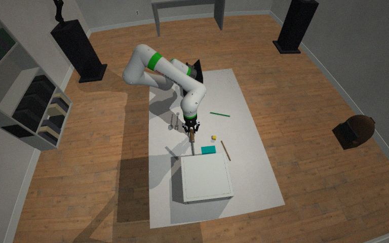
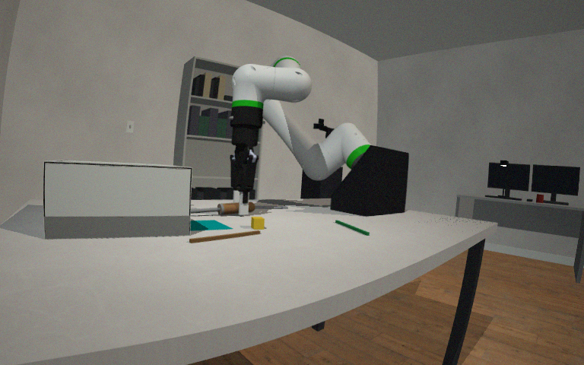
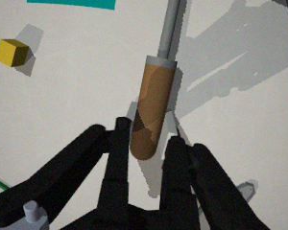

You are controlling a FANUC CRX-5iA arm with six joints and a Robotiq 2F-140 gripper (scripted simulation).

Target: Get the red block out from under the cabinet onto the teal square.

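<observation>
My hand is 16 cm short of the teal square, 12 cm to the right of it and 4 cm above it. The rest, counted from my hand: tool (14 cm ahead, 4 cm to the left, 2 cm below); then green stick (26 cm to the left, 18 cm behind, 3 cm below); then yellow cube (18 cm to the left, 4 cm ahead, 2 cm below).
</observation>
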